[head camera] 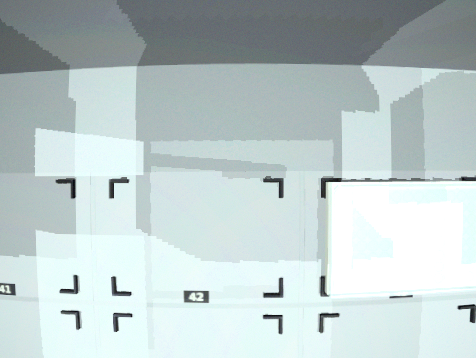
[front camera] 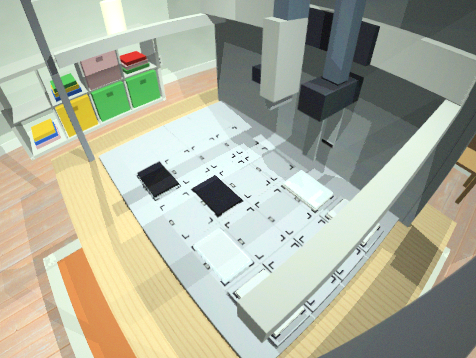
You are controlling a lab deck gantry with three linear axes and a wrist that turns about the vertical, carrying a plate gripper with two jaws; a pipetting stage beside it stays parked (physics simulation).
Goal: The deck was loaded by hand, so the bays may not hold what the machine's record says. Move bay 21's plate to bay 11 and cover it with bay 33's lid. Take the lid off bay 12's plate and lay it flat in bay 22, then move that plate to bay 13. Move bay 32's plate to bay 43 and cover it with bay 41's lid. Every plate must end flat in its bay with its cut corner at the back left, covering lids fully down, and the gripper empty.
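Frame: origin at the robot's base, x down, y back, z left, level; millimetres.
Seen in the pictures: gripper, between the fingertips: (front camera: 318,150); robot's base, origin of its link: (front camera: 137,176).
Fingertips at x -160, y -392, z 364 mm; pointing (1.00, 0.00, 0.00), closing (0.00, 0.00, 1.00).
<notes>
Offsets run from my fingertips to a thing's top centre. "spot": to the spot under its first point.
My gripper (front camera: 325,150) hangs raised over the back of the deck; its jaws stand apart with nothing between them, and they do not show in the head view. A white lidded plate @[dx +144, dy +0, dz +0 mm] (front camera: 307,190) (head camera: 400,237) lies flat in bay 43; its lid looks level and hides the plate's cut corner. A dark lidded plate @[dx +144, dy +328, dz -321 mm] (front camera: 157,180) sits in what looks like bay 11. A flat dark lid @[dx +152, dy +164, dz -214 mm] (front camera: 217,195) lies in what looks like bay 22. A pale plate @[dx +146, dy +0, dz -321 mm] (front camera: 223,256) lies in what looks like bay 13. Bay 42 and the visible part of bay 41 hold no labware.
A pale frame beam (front camera: 350,215) crosses the near right and partly hides more pale labware @[spot: dx +132, dy -114, dz -326 mm] (front camera: 252,285) @[spot: dx +132, dy -225, dz -11 mm] (front camera: 370,235). The parked pipetting stage (front camera: 282,60) hangs left of the gripper. A dark post (front camera: 60,80) stands at the left. Storage shelves (front camera: 163,90) stand beyond the deck.
</notes>
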